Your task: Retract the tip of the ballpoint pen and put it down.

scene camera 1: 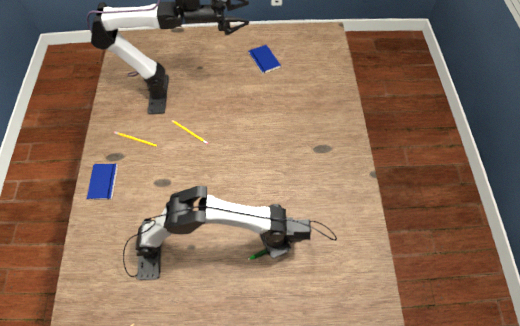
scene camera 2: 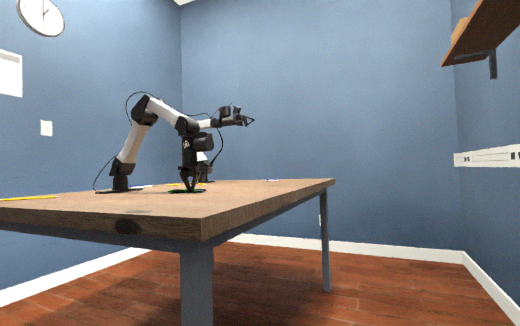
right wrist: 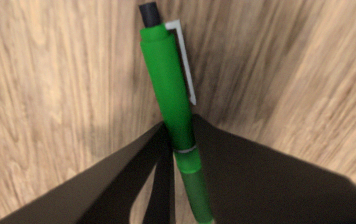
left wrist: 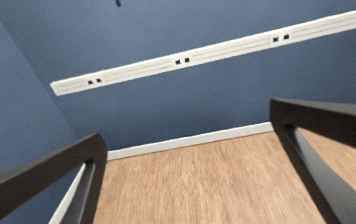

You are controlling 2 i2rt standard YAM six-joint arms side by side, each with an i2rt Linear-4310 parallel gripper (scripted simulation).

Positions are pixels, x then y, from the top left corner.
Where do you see a blue notebook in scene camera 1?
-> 101, 187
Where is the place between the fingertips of my right gripper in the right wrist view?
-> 181, 127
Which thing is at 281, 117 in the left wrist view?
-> My left gripper.
